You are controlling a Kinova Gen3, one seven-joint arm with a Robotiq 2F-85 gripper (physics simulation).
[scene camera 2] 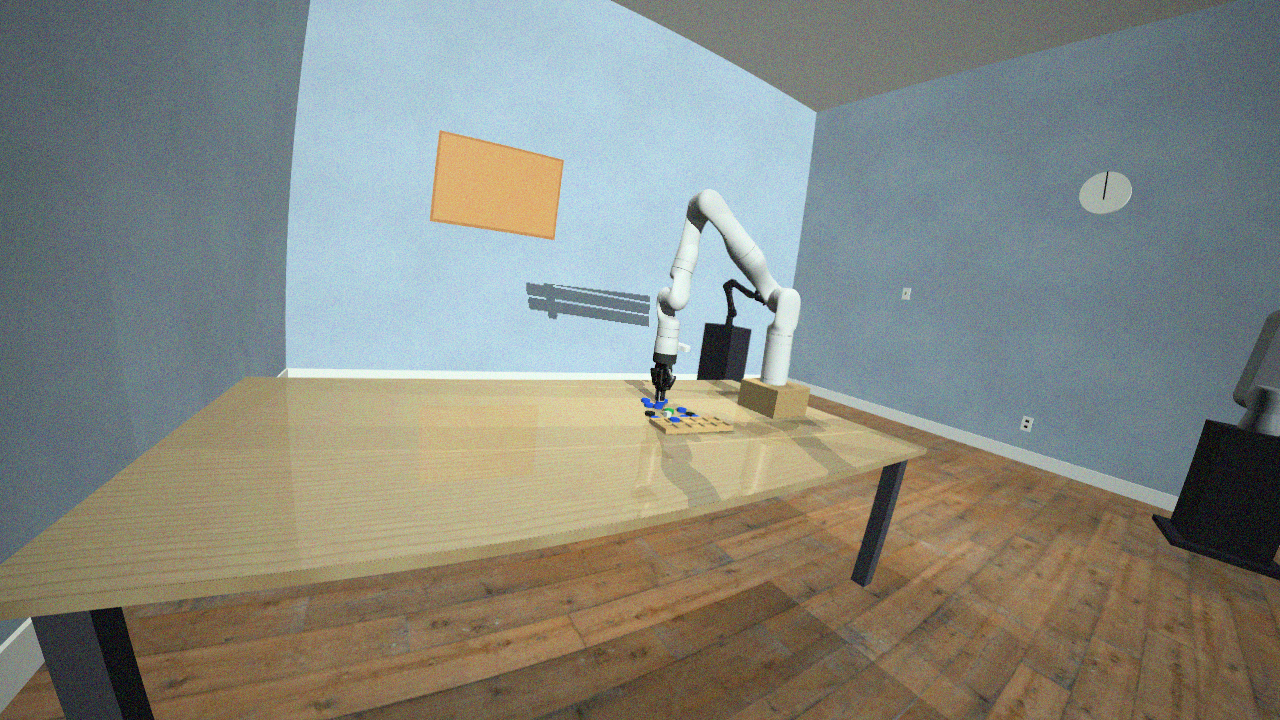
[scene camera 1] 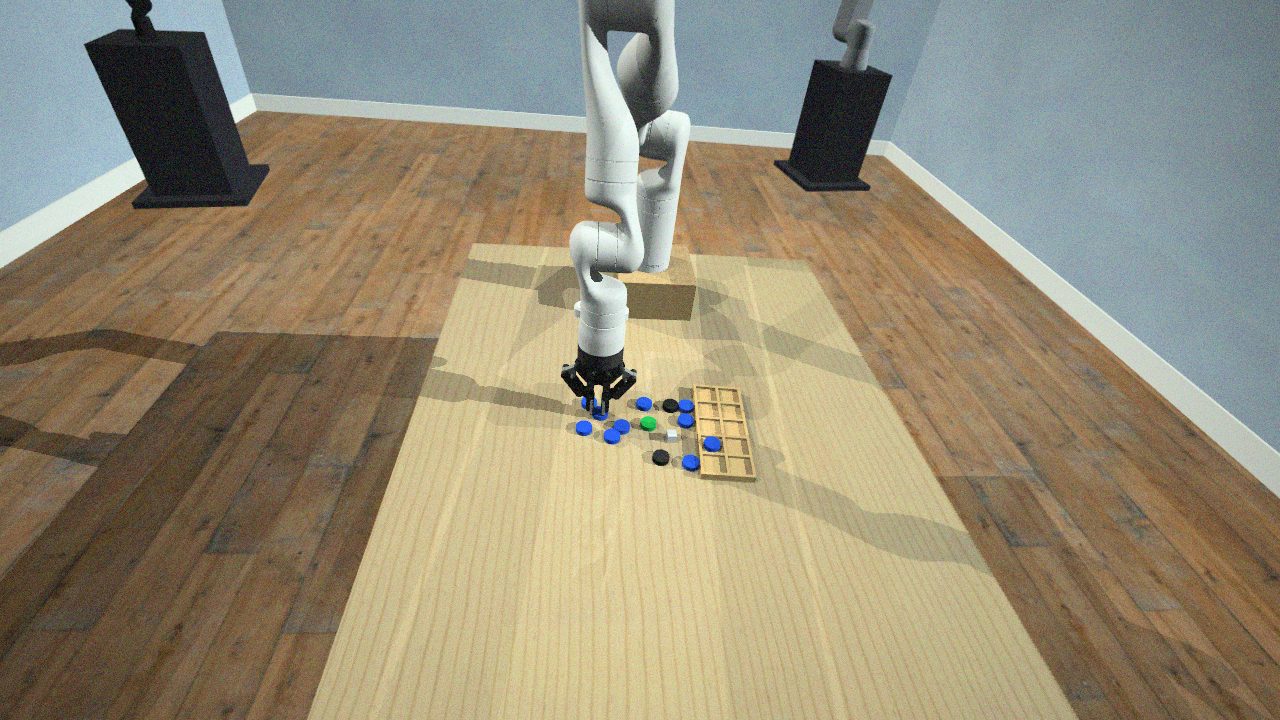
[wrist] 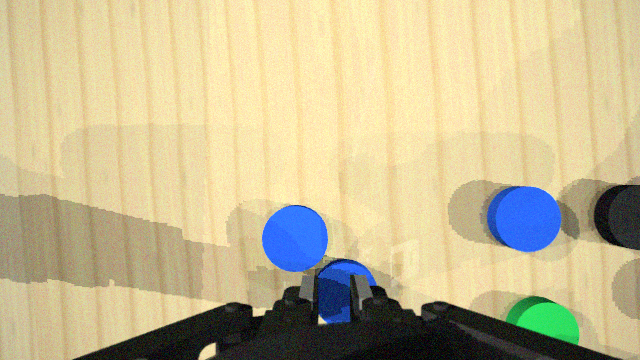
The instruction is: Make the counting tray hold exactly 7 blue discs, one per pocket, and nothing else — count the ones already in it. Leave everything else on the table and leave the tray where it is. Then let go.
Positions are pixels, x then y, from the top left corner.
gripper: grips a blue disc (wrist: 333,279)
a green disc (wrist: 536,313): on the table
a blue disc (wrist: 295,238): on the table
a blue disc (wrist: 528,219): on the table
